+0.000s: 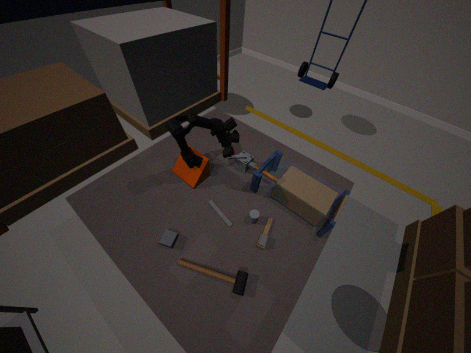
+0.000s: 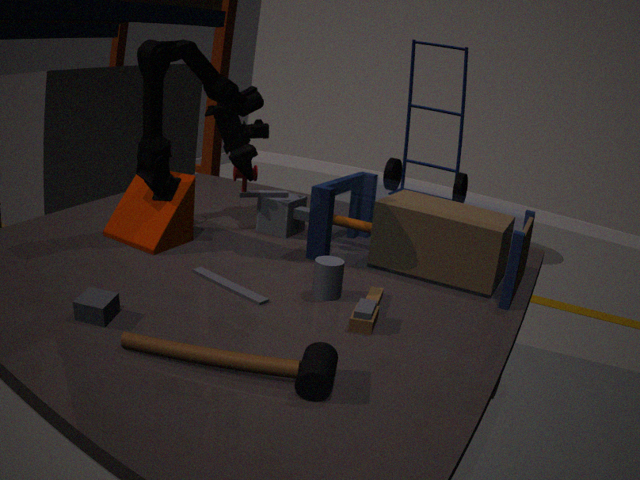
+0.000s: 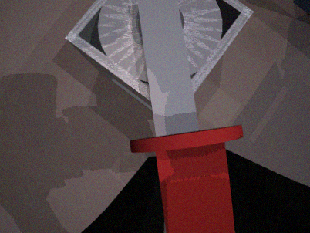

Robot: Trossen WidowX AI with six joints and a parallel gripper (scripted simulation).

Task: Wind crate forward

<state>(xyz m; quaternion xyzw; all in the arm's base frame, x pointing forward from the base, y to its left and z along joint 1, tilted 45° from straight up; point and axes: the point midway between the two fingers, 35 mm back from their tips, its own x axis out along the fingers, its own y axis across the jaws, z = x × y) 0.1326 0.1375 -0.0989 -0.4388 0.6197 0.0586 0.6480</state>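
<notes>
Now: the grey winch 10 cm below my gripper tip, 5 cm to the left of it and 5 cm ahead of it. Round my gripper tip: flat grey bar (33 cm to the right, 14 cm ahead, 13 cm below); then red knob (1 cm to the right, 1 cm behind); then small wooden tool (41 cm ahead, 30 cm to the right, 11 cm below).
</notes>
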